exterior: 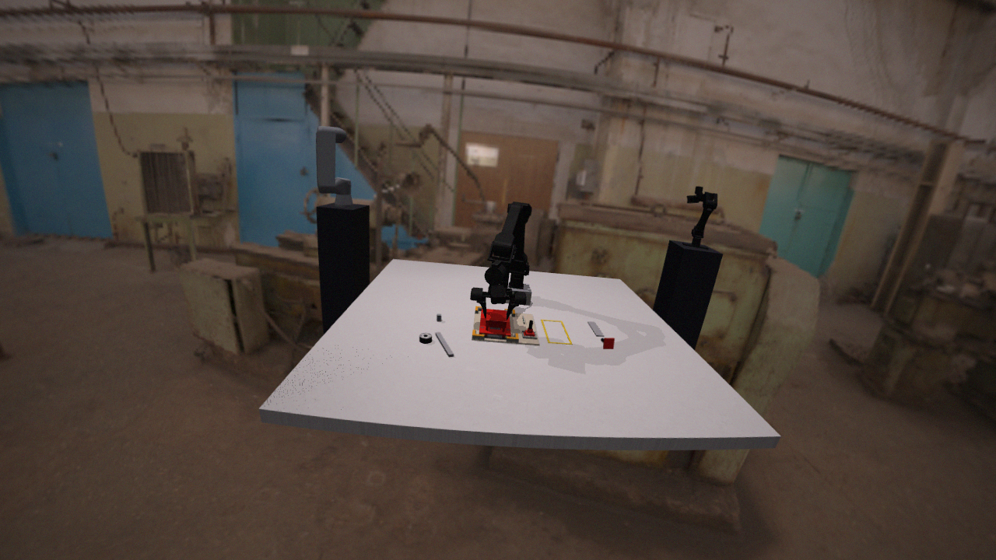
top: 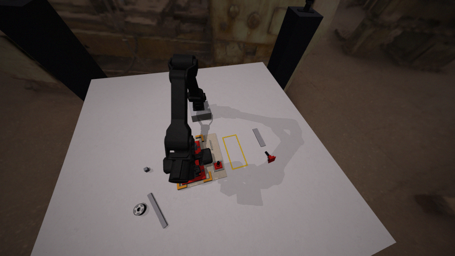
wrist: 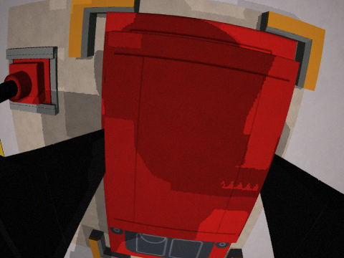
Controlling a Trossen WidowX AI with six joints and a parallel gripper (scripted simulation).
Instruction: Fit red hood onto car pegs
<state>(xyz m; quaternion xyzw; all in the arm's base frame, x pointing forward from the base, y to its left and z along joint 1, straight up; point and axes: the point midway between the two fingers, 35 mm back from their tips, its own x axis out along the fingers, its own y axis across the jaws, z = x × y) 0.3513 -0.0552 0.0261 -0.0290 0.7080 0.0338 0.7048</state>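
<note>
Now: the red hood 1 cm above my gripper tip. The rest, counted from my gripper tip: grey engine block: 3 cm below; wheel: 21 cm to the right, 13 cm ahead, 4 cm below.
</note>
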